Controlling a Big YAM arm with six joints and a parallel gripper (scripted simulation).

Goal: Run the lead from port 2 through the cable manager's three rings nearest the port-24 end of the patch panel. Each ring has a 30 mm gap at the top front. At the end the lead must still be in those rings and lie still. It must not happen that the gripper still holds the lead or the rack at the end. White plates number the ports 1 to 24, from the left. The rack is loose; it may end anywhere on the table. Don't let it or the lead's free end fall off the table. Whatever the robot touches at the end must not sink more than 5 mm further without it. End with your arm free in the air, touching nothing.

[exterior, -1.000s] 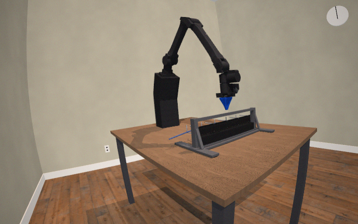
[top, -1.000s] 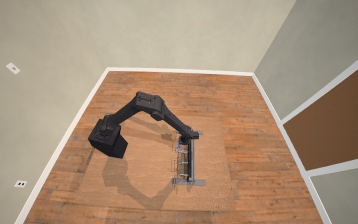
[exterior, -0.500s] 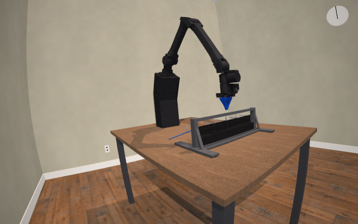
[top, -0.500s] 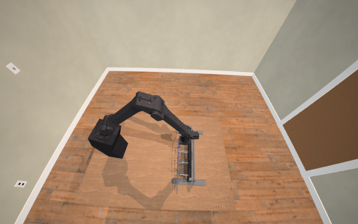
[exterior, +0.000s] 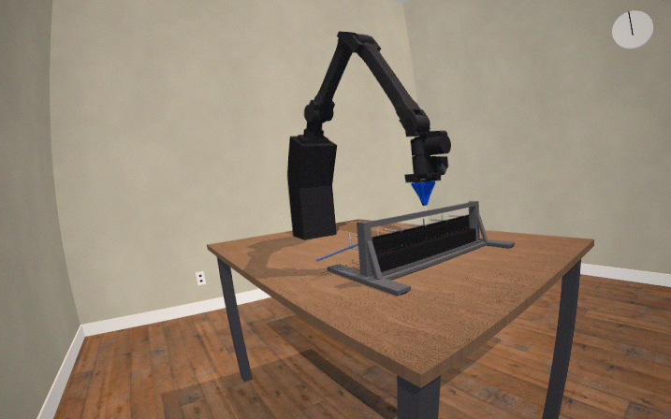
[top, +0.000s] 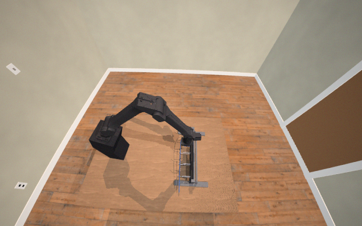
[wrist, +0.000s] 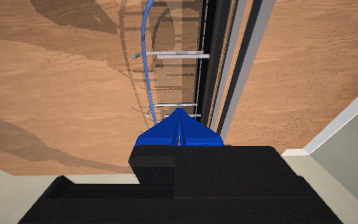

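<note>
My hand is 9 cm above the grey rack, 6 cm short of it and 4 cm to the left of it.
</note>
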